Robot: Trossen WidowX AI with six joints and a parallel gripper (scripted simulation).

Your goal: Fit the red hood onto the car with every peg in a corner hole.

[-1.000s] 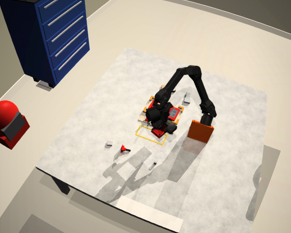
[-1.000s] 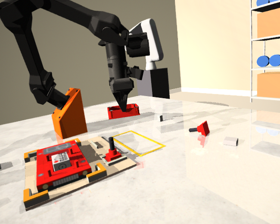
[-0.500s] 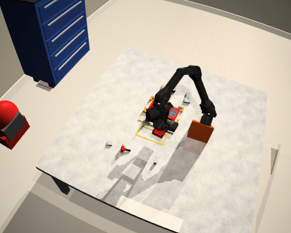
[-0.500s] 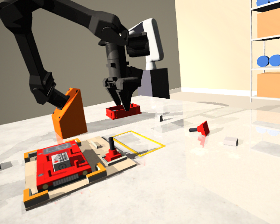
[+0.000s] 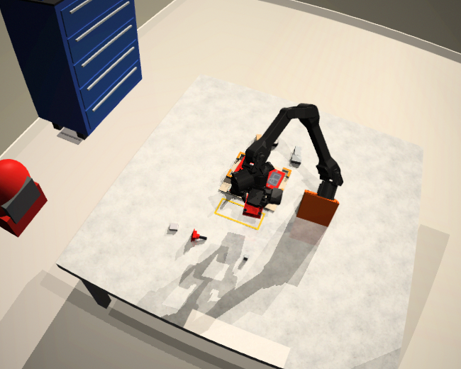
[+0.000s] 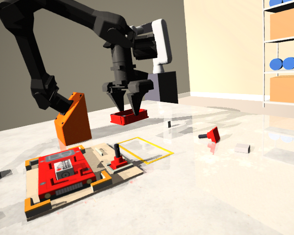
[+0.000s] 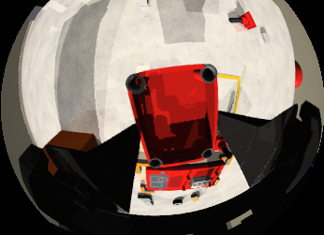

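Now: the hood 10 mm below my gripper tip. Also, from my gripper tip: grey engine block 220 mm to the right, 70 mm below, 70 mm ahead.
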